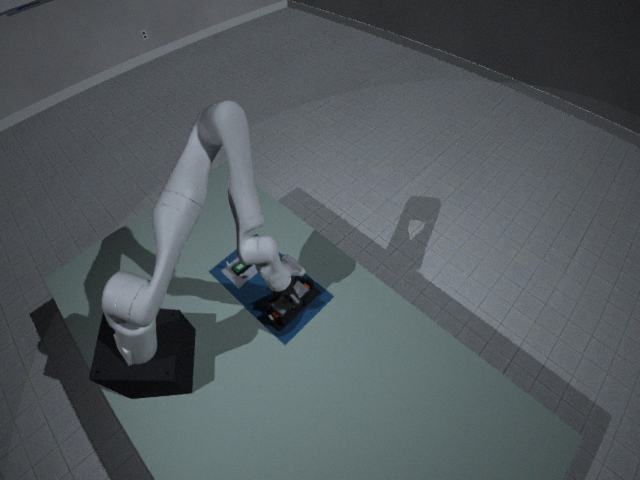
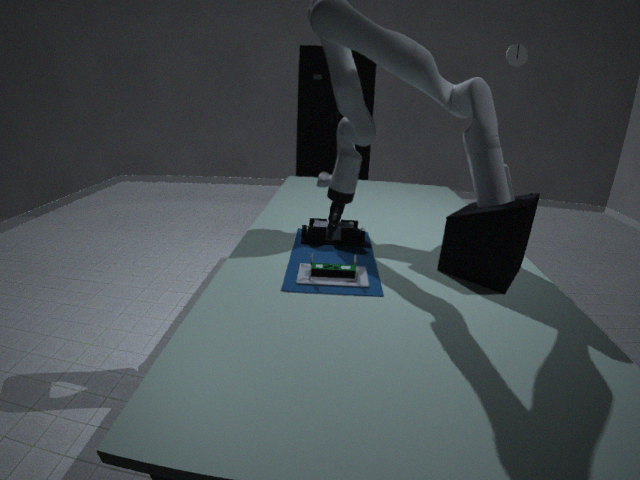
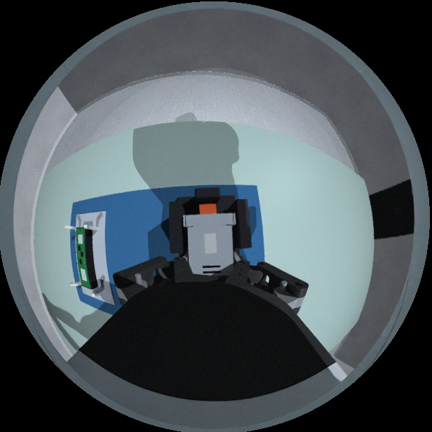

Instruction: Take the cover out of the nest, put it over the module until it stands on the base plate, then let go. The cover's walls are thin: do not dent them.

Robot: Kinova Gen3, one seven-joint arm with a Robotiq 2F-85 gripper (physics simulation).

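Observation:
The light grey cover (image 1: 301, 289) (image 2: 319, 223) (image 3: 210, 227) sits in the black nest (image 2: 314, 236) (image 3: 176, 227), walls around it. My gripper (image 1: 291, 300) (image 2: 333, 233) (image 3: 211, 257) points down over the nest, shut on the cover, with one finger on each side; the pads' contact is mostly hidden. The module, a black block with a green board on top (image 1: 239, 267) (image 2: 333, 268) (image 3: 84, 255), stands uncovered on the pale base plate (image 1: 238, 282) (image 2: 363, 279) (image 3: 99, 250), apart from the nest.
Thin pale posts (image 2: 355, 259) (image 3: 70, 227) rise near the module's ends, above its board. Nest and base plate stand at opposite ends of a blue mat (image 1: 248, 294) (image 2: 302, 253) (image 3: 130, 225). The mat lies on the pale green table (image 1: 361, 361) (image 2: 310, 361). An orange piece (image 3: 207, 209) shows at the nest.

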